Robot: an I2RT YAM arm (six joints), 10 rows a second.
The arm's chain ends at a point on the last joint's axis. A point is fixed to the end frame.
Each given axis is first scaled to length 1.
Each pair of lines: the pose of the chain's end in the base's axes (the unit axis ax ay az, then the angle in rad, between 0 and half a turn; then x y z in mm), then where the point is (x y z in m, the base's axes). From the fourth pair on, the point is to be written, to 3 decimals.
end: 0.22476 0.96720 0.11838 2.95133 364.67 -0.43 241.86
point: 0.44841 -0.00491 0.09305
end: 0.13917 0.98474 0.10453 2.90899 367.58 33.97 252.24
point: 0.45913 0.03563 0.10804
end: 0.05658 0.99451 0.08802 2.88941 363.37 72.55 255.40
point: 0.45836 0.08091 0.11368
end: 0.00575 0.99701 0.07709 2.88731 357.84 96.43 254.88
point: 0.453 0.109 0.114
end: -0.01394 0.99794 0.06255 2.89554 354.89 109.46 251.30
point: 0.449 0.121 0.109
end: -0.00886 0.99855 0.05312 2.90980 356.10 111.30 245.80
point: 0.448 0.119 0.102
